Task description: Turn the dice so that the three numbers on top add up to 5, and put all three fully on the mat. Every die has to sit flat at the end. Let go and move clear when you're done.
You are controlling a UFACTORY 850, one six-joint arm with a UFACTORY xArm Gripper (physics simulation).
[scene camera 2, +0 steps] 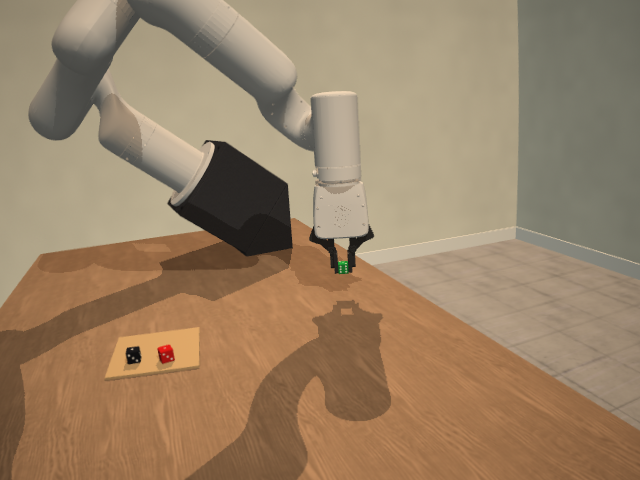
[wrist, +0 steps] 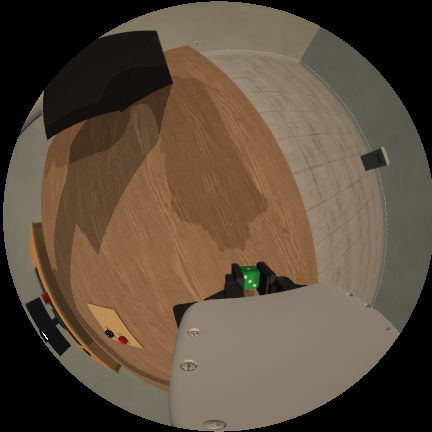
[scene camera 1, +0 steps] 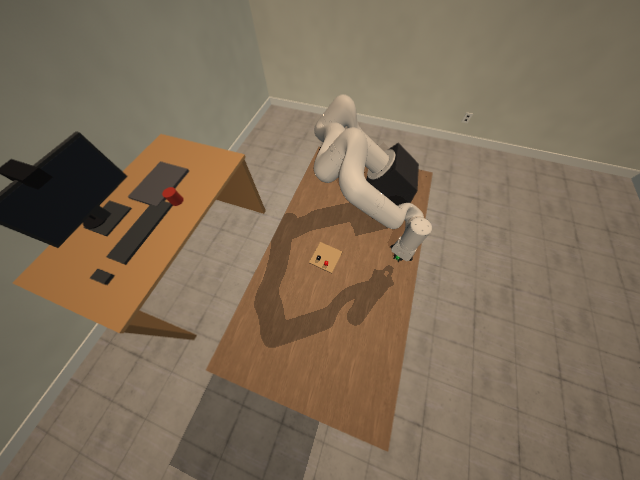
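My gripper (scene camera 1: 401, 257) (scene camera 2: 343, 268) (wrist: 246, 274) is shut on the green die (scene camera 1: 397, 257) (scene camera 2: 342, 267) (wrist: 250, 278) and holds it above the table, near the long edge. In the wrist view its upper face shows one pip and a side face three; scene camera 2 shows a six-pip side. The black die (scene camera 1: 318, 257) (scene camera 2: 133, 354) (wrist: 109, 333) and the red die (scene camera 1: 326, 263) (scene camera 2: 165, 354) (wrist: 123, 340) sit apart on the tan mat (scene camera 1: 331, 250) (scene camera 2: 186, 342) (wrist: 106, 313). The red die's top seems to show one pip; the black die's top is too small to read surely.
The black arm base block (scene camera 1: 398, 173) (scene camera 2: 242, 196) (wrist: 110, 75) stands at the back of the wooden table (scene camera 1: 351, 372) (scene camera 2: 258, 320) (wrist: 150, 240). A separate desk (scene camera 1: 170, 242) holds a monitor (scene camera 1: 62, 188), a keyboard (scene camera 1: 138, 232) and a red cup (scene camera 1: 172, 196).
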